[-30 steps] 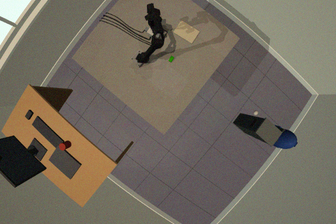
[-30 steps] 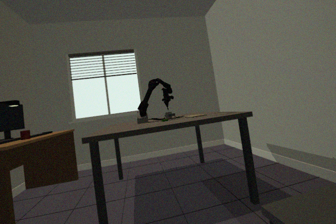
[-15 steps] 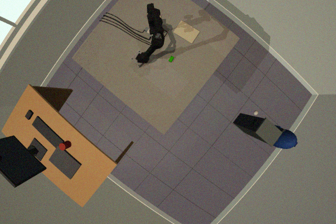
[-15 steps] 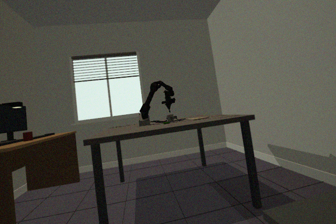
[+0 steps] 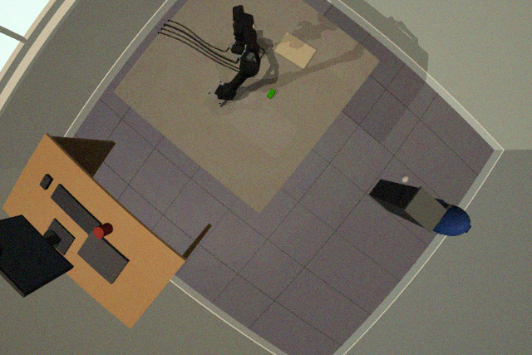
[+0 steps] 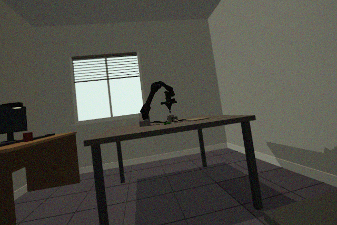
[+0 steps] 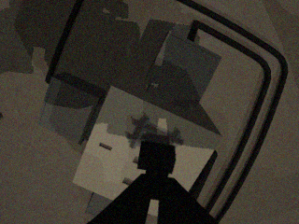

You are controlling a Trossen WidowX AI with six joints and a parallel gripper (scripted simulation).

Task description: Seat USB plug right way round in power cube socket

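My gripper tip is now 20 mm above the dark USB plug. The rest, counted from my gripper tip: tan sheet 220 mm ahead, 250 mm to the right, 130 mm below; then small green block 110 mm behind, 280 mm to the right, 130 mm below.
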